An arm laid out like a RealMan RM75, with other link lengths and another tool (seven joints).
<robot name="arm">
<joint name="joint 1" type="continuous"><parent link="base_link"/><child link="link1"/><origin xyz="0 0 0.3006"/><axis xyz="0 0 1"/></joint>
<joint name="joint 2" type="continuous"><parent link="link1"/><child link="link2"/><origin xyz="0 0 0" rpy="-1.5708 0 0"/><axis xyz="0 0 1"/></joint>
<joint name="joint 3" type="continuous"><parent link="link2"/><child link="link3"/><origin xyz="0 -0.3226 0" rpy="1.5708 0 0"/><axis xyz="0 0 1"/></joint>
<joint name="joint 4" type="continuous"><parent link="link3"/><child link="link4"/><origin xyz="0 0 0" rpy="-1.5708 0 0"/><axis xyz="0 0 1"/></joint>
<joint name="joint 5" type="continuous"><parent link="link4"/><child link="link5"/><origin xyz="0 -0.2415 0" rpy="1.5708 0 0"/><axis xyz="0 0 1"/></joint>
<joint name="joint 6" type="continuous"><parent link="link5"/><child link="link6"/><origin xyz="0 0 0" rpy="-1.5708 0 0"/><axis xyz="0 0 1"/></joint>
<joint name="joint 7" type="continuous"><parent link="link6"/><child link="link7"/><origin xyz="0 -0.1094 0" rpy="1.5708 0 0"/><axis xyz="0 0 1"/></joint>
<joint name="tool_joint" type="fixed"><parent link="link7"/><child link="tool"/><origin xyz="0.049 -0.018 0.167" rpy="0 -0.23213 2.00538"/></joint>
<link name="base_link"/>
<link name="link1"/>
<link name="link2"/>
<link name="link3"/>
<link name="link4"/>
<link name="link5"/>
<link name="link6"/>
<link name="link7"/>
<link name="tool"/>
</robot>
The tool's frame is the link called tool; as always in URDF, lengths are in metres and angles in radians. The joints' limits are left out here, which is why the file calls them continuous.
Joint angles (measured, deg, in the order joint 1, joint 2, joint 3, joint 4, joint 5, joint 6, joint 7), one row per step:
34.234 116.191 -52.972 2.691 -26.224 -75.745 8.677
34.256 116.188 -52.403 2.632 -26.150 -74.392 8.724
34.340 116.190 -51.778 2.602 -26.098 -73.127 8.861
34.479 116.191 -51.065 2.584 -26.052 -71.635 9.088
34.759 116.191 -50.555 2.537 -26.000 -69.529 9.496
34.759 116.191 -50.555 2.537 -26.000 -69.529 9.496
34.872 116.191 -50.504 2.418 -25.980 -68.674 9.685
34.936 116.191 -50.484 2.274 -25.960 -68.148 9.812
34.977 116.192 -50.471 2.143 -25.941 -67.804 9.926
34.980 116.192 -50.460 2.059 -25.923 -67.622 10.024
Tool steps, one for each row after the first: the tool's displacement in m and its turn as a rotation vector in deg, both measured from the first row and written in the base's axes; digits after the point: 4 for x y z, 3 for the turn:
0.0066 0.0008 -0.0006 -0.147 0.220 -1.399
0.0124 0.0019 -0.0011 -0.274 0.579 -2.689
0.0187 0.0031 -0.0022 -0.485 1.067 -4.161
0.0257 0.0051 -0.0054 -1.158 1.582 -5.915
0.0257 0.0051 -0.0054 -1.158 1.582 -5.915
0.0279 0.0062 -0.0068 -1.483 1.701 -6.491
0.0289 0.0071 -0.0072 -1.640 1.762 -6.800
0.0295 0.0077 -0.0073 -1.720 1.825 -6.980
0.0299 0.0080 -0.0073 -1.751 1.898 -7.088

